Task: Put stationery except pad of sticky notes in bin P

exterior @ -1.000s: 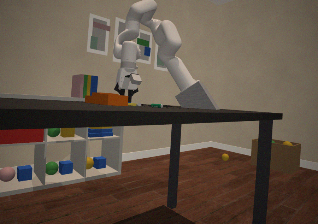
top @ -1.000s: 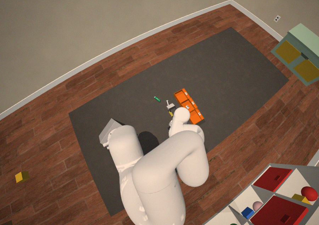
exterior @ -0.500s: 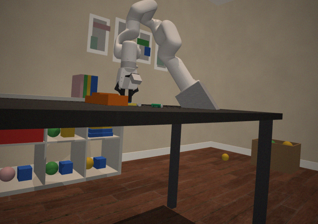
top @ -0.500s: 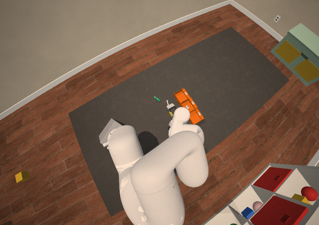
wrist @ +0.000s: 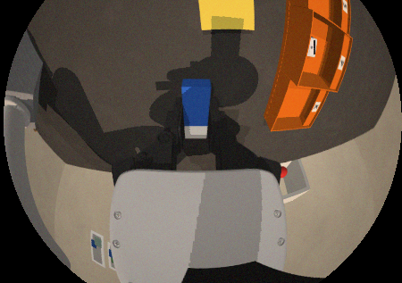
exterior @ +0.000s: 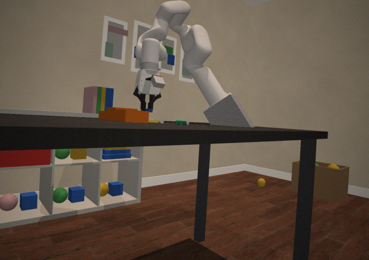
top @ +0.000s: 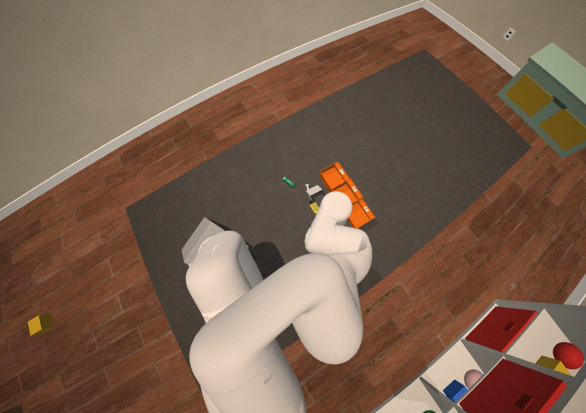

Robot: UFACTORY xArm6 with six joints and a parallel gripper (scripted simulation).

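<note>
The orange bin is 15 cm ahead of my hand, 6 cm to the left of it and 4 cm below it. Round my hand: sticky notes pad 4 cm ahead, 9 cm to the left, 6 cm below; then eraser 1 cm to the right, 2 cm below; then white item 14 cm ahead, 6 cm to the left, 5 cm below.
</note>
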